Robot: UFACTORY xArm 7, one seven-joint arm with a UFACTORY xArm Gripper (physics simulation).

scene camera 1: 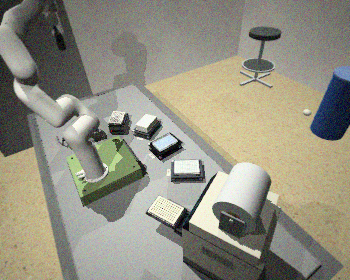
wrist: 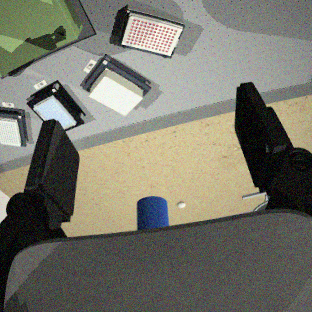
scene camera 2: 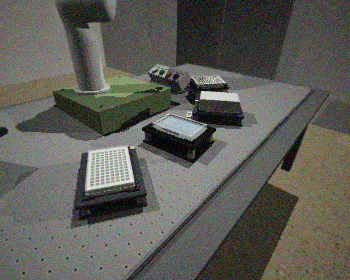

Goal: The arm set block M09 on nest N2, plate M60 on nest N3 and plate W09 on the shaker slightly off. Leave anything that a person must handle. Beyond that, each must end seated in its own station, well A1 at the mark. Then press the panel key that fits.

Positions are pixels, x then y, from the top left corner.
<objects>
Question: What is my gripper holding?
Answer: Nothing.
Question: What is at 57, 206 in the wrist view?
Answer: My gripper.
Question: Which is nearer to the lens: the red-dotted plate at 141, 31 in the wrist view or the blue-tinted plate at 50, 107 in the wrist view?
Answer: The red-dotted plate.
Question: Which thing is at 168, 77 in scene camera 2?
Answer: A button box.
</objects>
